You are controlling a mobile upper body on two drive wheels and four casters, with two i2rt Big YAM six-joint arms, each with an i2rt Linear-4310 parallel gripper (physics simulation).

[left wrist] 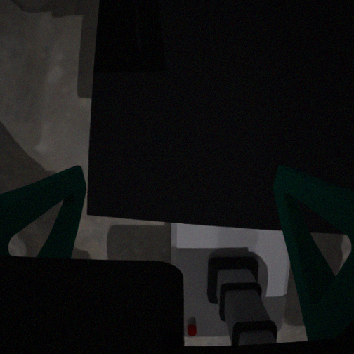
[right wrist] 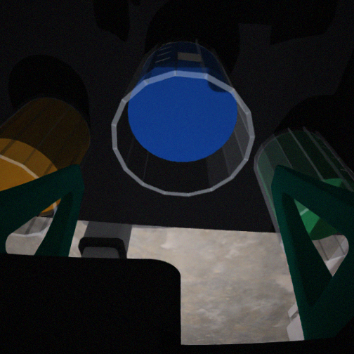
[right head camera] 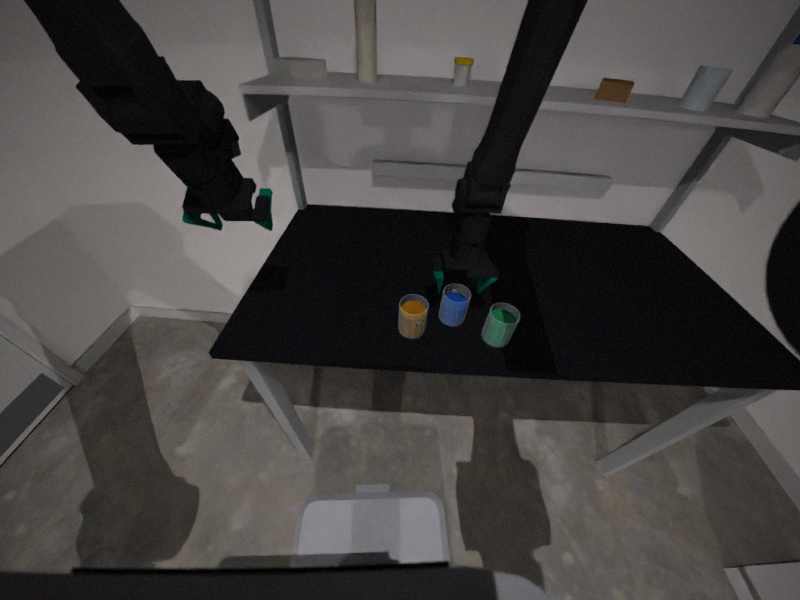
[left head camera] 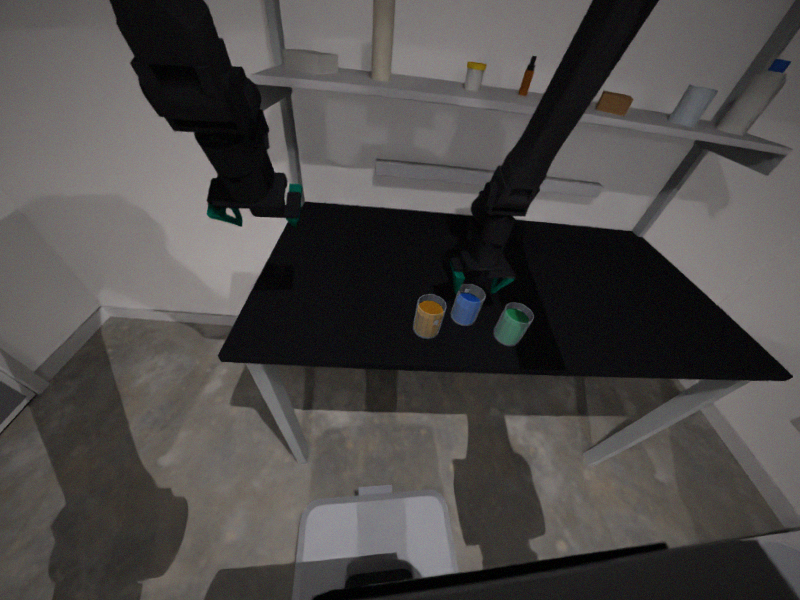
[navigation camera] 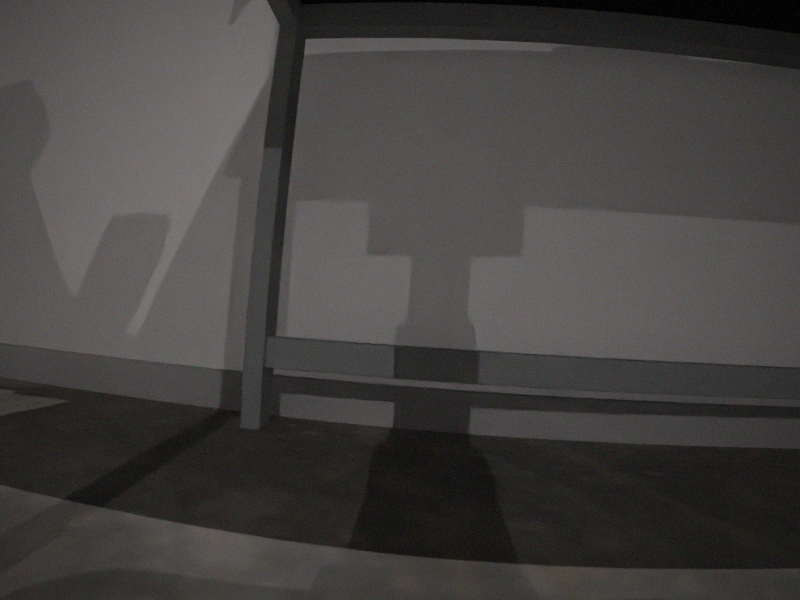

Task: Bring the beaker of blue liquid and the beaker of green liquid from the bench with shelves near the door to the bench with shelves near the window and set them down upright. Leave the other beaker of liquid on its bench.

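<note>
A beaker of blue liquid (left head camera: 466, 307) (right head camera: 453, 307) (right wrist: 182, 117) stands upright on the black bench top (left head camera: 633, 310) (right head camera: 620, 310), between a beaker of orange liquid (left head camera: 428, 317) (right head camera: 412, 317) (right wrist: 47, 132) and a beaker of green liquid (left head camera: 512, 326) (right head camera: 499, 326) (right wrist: 300, 155), both upright near the front edge. My right gripper (left head camera: 478, 284) (right head camera: 462, 282) (right wrist: 177, 175) is open just behind and above the blue beaker; in the right wrist view the blue beaker shows between its fingers, ungripped. My left gripper (left head camera: 259, 216) (right head camera: 233, 219) (left wrist: 179, 175) is open and empty, high beyond the bench's left end.
A shelf (left head camera: 426, 93) (right head camera: 413, 89) runs above the back of the bench, with a white jar with a yellow lid (left head camera: 474, 77) (right head camera: 462, 73), a brown box (left head camera: 613, 103) (right head camera: 613, 91) and several other things on it. Grey bench legs (left head camera: 281, 413) (navigation camera: 257, 290) stand on the floor.
</note>
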